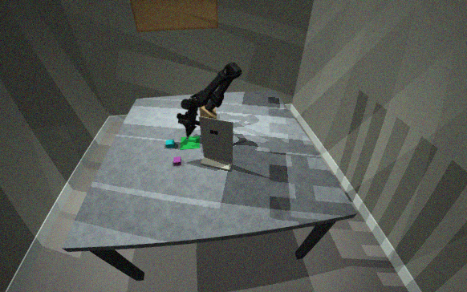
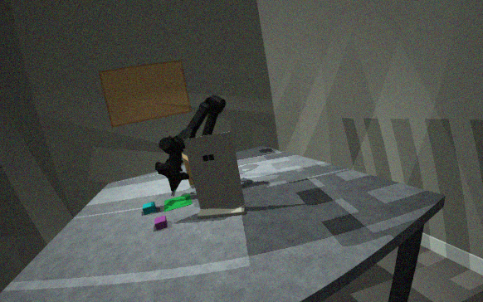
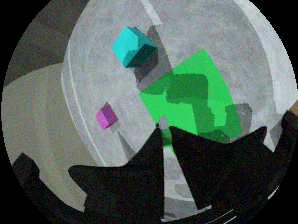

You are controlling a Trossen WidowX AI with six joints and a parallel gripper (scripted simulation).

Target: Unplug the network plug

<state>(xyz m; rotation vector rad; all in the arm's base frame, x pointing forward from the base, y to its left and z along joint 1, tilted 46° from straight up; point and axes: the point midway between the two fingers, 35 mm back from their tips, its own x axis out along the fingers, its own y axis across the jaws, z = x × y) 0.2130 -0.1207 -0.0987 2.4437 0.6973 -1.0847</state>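
Right now my gripper tip is 1 cm past the green marked square, 1 cm to the right of it and 6 cm above it. Round my gripper tip: cyan cube: 1 cm behind, 11 cm to the right, 4 cm below; then magenta cube: 15 cm ahead, 8 cm to the right, 4 cm below; then network plug: right at my gripper tip.
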